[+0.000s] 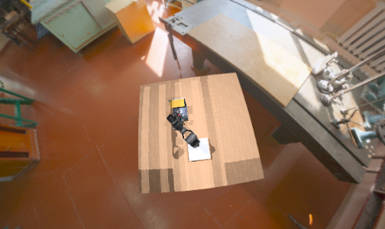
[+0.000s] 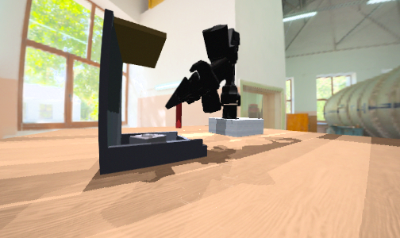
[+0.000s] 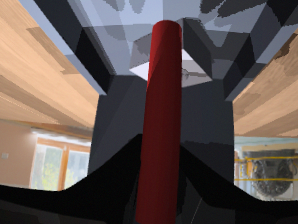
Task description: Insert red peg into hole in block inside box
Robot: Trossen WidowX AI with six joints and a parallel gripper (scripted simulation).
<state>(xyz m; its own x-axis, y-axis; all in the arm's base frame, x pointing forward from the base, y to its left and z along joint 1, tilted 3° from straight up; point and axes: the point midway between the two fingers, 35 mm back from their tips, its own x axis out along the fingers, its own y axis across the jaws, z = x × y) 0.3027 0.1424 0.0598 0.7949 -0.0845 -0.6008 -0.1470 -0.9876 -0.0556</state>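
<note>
The back wall lies 100 mm ahead of my gripper tip and 20 mm above it. The rest, counted from my gripper tip: red peg 30 mm behind, 10 mm below; yellow-brown roof 60 mm ahead, 120 mm above.
</note>
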